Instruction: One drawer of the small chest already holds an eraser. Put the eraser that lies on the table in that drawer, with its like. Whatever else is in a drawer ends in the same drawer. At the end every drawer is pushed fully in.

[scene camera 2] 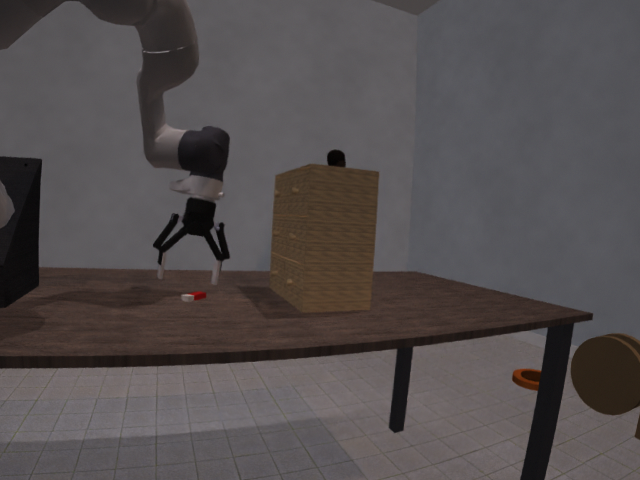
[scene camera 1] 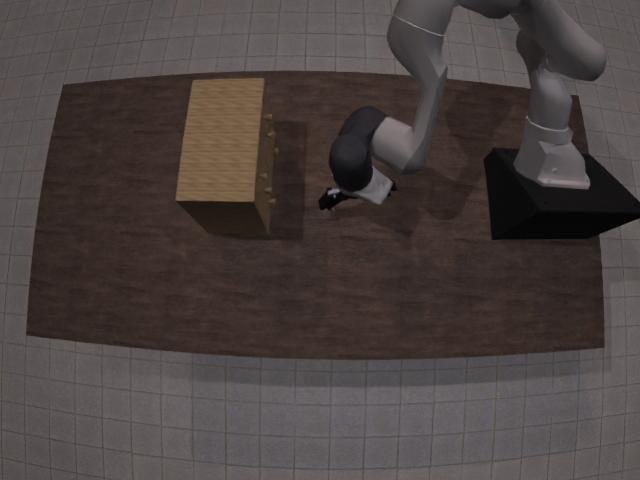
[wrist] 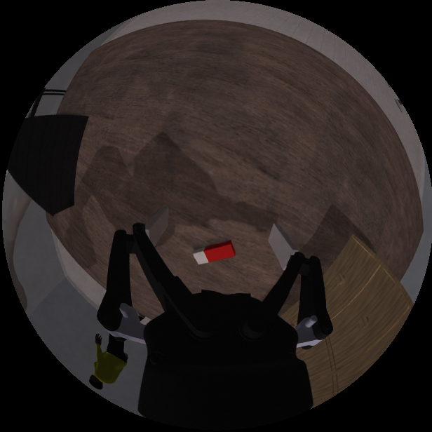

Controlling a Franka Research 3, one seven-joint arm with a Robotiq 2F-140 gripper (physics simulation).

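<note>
A red eraser with a white end [scene camera 2: 194, 296] [wrist: 215, 252] lies flat on the table [scene camera 1: 330, 299] [scene camera 2: 129, 335] [wrist: 240, 100]. It does not show in the first scene view, where the arm is above that spot. My gripper [scene camera 2: 188, 280] [wrist: 220, 224] is wide open and empty, a little above the eraser, with a finger to each side of it in the wrist view. The small wooden chest [scene camera 1: 222, 139] [scene camera 2: 338, 237] [wrist: 350, 310] stands on the table with its knobbed front toward the gripper. Its drawers look pushed in, and their contents are hidden.
The black robot base block [scene camera 1: 542, 222] [scene camera 2: 18, 222] [wrist: 47, 160] stands at the table end opposite the chest. A person's dark head [scene camera 2: 336, 158] shows behind the chest. An orange ring [scene camera 2: 521, 382] and a round brown object [scene camera 2: 604, 374] are beyond the table.
</note>
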